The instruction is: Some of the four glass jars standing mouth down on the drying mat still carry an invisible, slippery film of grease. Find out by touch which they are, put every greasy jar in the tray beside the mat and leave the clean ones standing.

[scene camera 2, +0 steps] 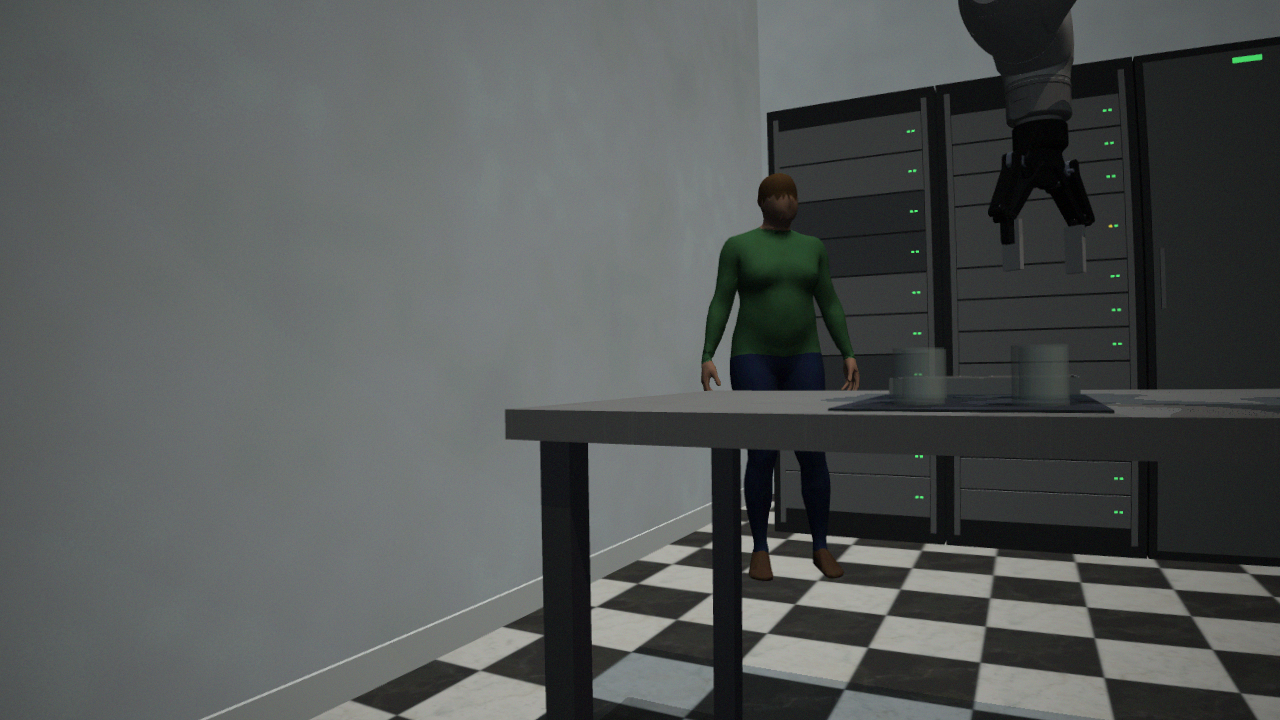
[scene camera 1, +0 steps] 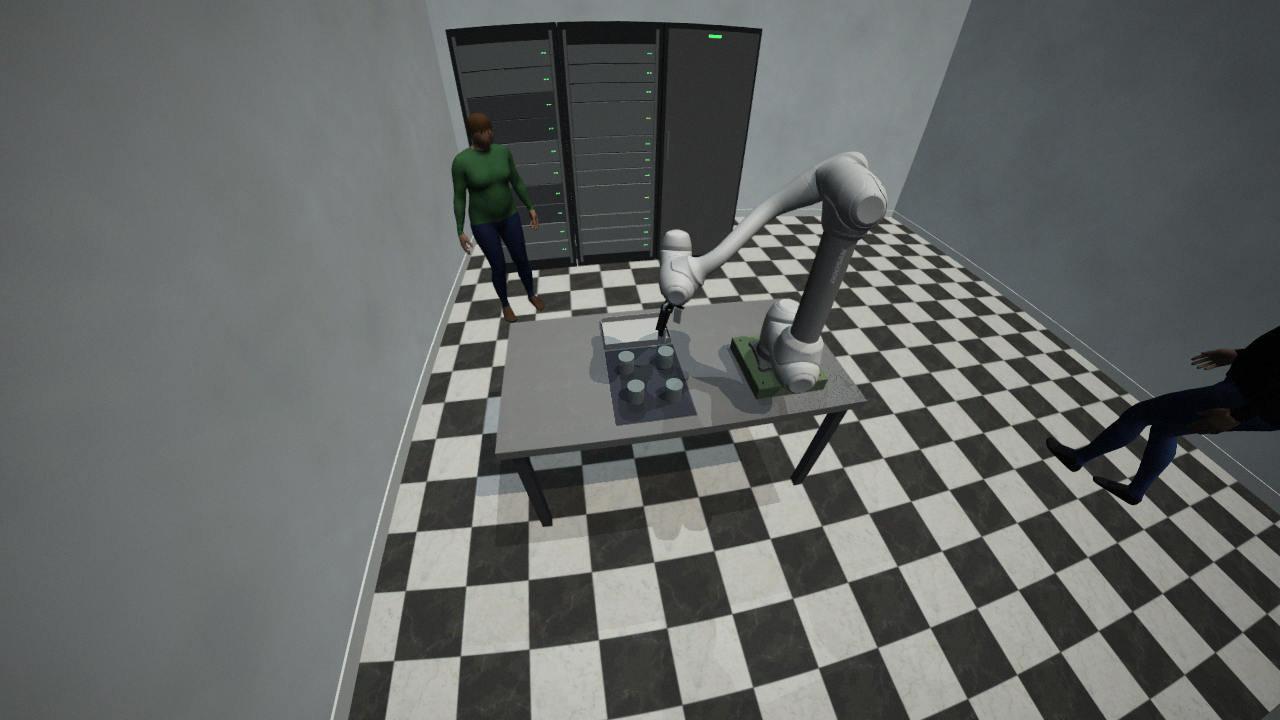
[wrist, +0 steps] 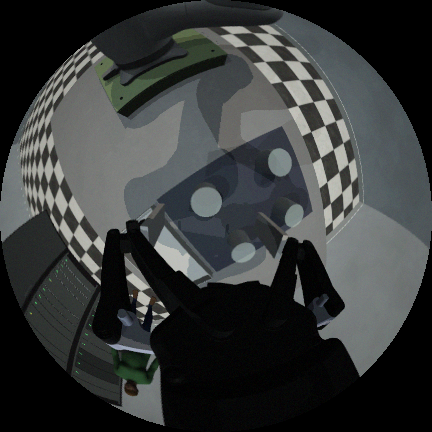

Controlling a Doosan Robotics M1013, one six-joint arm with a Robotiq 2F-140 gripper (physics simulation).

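Places are measured from the arm's base along level axes (x ahead, y left, z up), in centimetres.
Pixels of known places: gripper, between the fingertips: (scene camera 2: 1045,271) (scene camera 1: 669,331) (wrist: 211,217); arm's base, origin of its link: (wrist: 146,54).
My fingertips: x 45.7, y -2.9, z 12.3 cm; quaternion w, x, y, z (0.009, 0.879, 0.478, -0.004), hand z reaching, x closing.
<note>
For each thing: its top centre in the pictures, then the offset to it from my fingertips. Level surfaces: height alone.
- dark drying mat, height of its surface: dz -18.2 cm
- back right jar, centre of its top: (wrist: 205,202) (scene camera 1: 665,350) dx +0.7, dy -0.7, dz -10.9 cm
- back left jar, centre of its top: (wrist: 243,252) (scene camera 1: 626,356) dx +17.3, dy +1.8, dz -10.9 cm
- front right jar, centre of its top: (scene camera 2: 1039,345) (wrist: 280,161) (scene camera 1: 674,384) dx -0.6, dy +18.3, dz -10.9 cm
- front left jar, centre of its top: (scene camera 2: 918,348) (wrist: 294,215) (scene camera 1: 635,385) dx +14.1, dy +18.4, dz -10.9 cm
- tray, centre of its top: (scene camera 2: 983,376) (wrist: 159,262) (scene camera 1: 635,327) dx +12.5, dy -22.7, dz -15.5 cm
Four pale, mouth-down jars stand upright on the dark drying mat (scene camera 1: 657,414) (wrist: 200,235): the back right jar (scene camera 1: 665,358) (wrist: 206,201), the back left jar (scene camera 1: 625,362) (wrist: 243,251), the front right jar (scene camera 1: 674,389) (scene camera 2: 1040,374) (wrist: 280,162) and the front left jar (scene camera 1: 635,392) (scene camera 2: 920,376) (wrist: 290,214). The tray (scene camera 1: 626,333) (wrist: 172,252) lies at the mat's back edge; no jar shows in it. My gripper (scene camera 1: 669,322) (scene camera 2: 1044,250) (wrist: 211,217) is wide open and empty, clear above the jar tops. Grease cannot be seen.
The arm's green base plate (scene camera 1: 756,380) (wrist: 170,82) stands on the grey table (scene camera 1: 546,385) (scene camera 2: 671,425), right of the mat in scene camera 1. A person in green (scene camera 1: 487,183) (scene camera 2: 776,295) stands behind the table. Another person (scene camera 1: 1150,429) is partly visible at the far right.
</note>
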